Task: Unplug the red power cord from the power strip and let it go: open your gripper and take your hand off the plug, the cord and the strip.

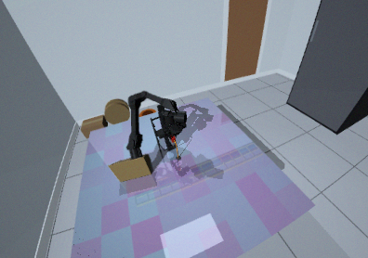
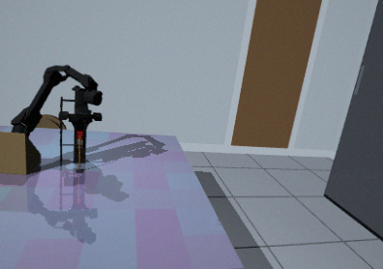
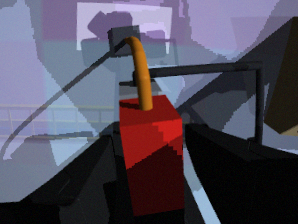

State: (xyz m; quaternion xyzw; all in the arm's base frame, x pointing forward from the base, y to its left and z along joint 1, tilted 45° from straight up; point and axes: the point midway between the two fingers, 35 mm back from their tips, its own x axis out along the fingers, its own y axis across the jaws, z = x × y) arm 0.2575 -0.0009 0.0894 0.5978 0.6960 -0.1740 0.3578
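The red plug is 10 mm behind my gripper tip and 30 mm to the left of it.
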